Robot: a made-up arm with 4 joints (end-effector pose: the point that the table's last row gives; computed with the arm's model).
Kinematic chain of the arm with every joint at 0, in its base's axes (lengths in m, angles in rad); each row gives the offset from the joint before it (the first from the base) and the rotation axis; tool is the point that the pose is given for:
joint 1: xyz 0 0 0.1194 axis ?
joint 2: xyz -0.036 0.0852 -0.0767 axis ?
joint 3: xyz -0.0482 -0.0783 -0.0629 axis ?
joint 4: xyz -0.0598 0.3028 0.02 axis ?
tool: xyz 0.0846 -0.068 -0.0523
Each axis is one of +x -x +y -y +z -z.
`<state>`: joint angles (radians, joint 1 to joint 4).
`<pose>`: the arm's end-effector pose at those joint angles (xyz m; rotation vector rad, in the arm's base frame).
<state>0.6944 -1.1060 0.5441 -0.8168</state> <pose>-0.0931 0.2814 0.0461 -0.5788 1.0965 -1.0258</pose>
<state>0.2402 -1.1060 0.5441 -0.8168</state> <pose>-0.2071 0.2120 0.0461 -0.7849 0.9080 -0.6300</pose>
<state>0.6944 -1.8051 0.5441 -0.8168</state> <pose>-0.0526 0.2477 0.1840 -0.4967 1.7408 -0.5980</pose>
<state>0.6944 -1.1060 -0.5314 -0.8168</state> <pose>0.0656 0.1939 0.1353 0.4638 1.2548 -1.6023</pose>
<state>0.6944 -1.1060 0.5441 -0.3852</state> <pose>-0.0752 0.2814 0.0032 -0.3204 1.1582 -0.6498</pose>
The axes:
joint 1: -z
joint 2: -y
joint 3: -x
joint 4: +z

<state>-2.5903 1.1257 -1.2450 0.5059</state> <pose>0.1145 -0.2213 0.1262 -1.6576 -0.5512 -1.8463</pose>
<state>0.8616 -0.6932 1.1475 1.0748</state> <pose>-0.0996 0.2989 -0.2527 -0.1179 1.2650 0.5809</pose>
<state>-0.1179 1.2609 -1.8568 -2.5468</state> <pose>-0.3273 -0.0892 -0.0884 1.1445 1.2577 -0.6666</pose>
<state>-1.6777 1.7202 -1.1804 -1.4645</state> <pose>-0.1027 -0.1420 -0.1400 1.5265 0.8808 1.1567</pose>
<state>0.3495 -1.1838 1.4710 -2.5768</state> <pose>-0.4385 0.1663 0.0994 -1.5337 -0.7880 -1.4207</pose>
